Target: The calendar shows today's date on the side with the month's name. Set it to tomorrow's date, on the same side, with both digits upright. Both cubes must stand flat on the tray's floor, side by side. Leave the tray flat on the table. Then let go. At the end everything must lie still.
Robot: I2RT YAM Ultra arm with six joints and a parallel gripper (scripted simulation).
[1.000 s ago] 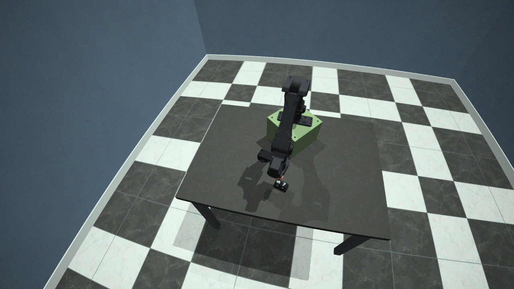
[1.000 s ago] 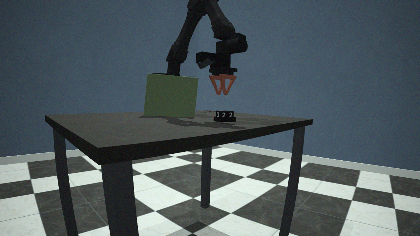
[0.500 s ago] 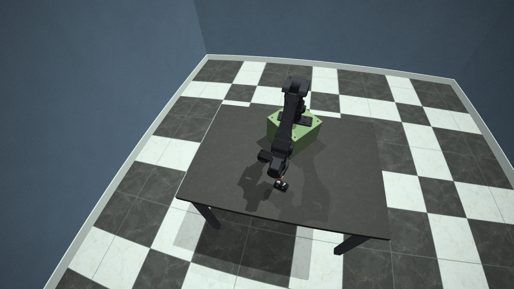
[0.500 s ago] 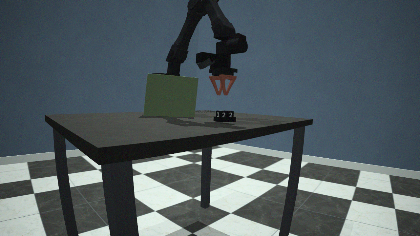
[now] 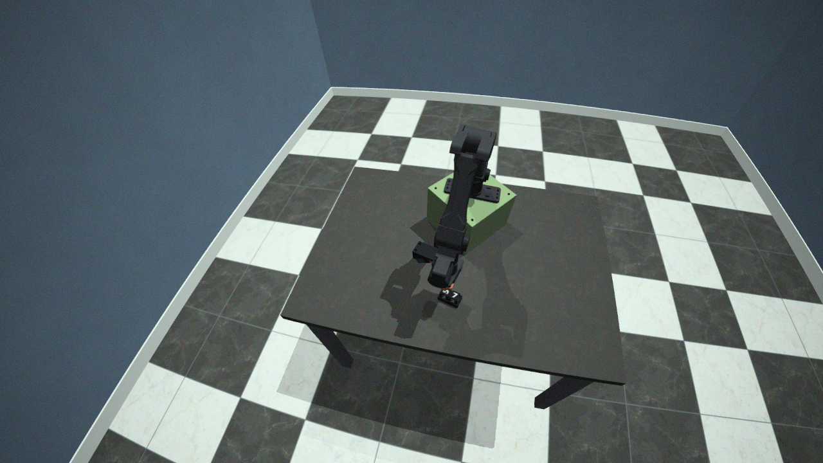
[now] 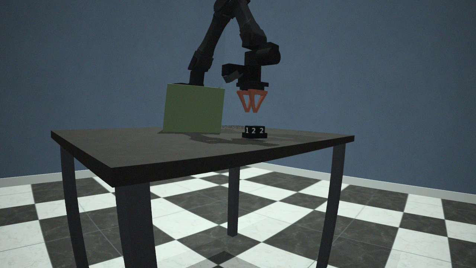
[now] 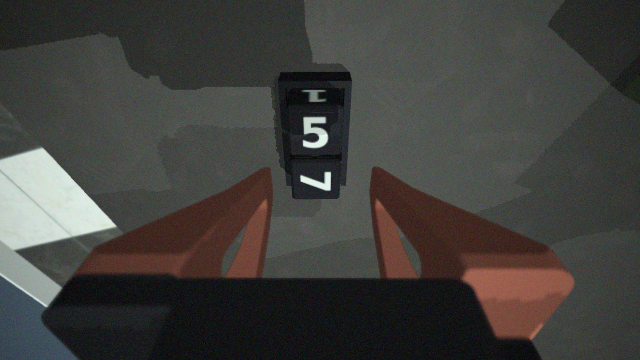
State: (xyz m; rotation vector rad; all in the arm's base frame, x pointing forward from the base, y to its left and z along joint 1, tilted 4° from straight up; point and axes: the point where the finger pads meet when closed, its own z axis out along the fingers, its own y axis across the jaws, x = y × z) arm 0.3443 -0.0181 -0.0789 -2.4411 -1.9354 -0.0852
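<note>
My gripper is now 7 cm above the calendar cube. Round my hand: black tray: 1 cm ahead, 2 cm to the left, 8 cm below.
</note>
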